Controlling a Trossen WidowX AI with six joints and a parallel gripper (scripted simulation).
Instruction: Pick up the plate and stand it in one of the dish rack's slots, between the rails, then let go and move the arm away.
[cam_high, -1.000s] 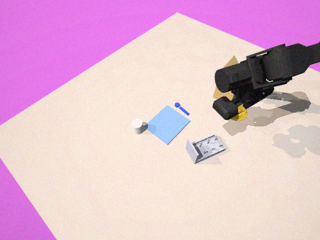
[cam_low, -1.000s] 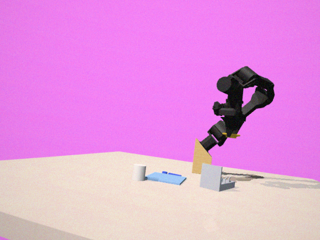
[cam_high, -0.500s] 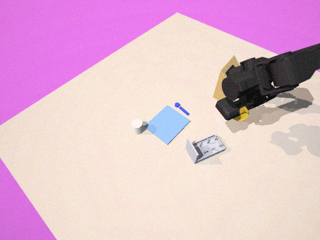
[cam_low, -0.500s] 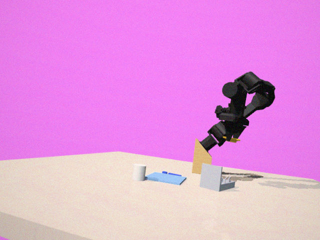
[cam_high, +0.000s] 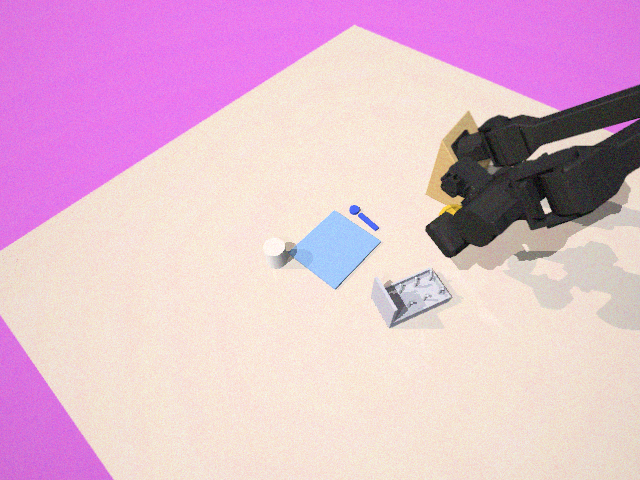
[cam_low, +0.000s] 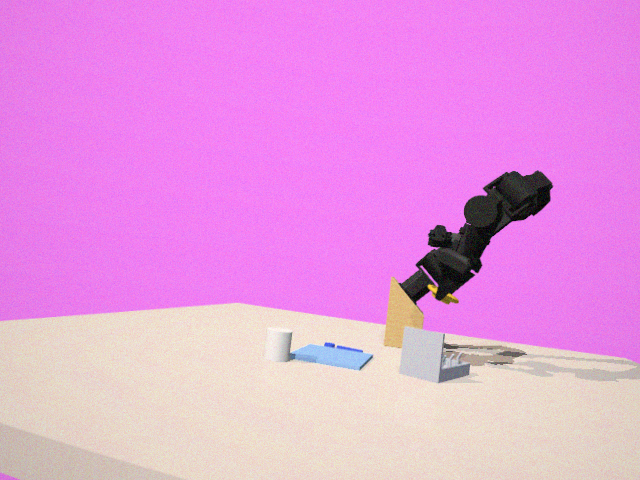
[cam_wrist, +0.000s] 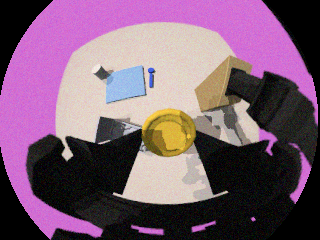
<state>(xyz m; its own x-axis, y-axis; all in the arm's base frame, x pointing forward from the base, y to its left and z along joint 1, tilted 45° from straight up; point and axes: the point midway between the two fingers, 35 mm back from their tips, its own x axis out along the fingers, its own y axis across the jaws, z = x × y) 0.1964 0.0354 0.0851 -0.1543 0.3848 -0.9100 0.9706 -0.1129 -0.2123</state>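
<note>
Right now my gripper tip is 11 cm short of the grey dish rack and 11 cm above it. Round my gripper tip: light blue mat 10 cm ahead, 19 cm to the right, 13 cm below; then blue spoon 19 cm to the right, 13 cm below; then yellow plate 1 cm above.
</note>
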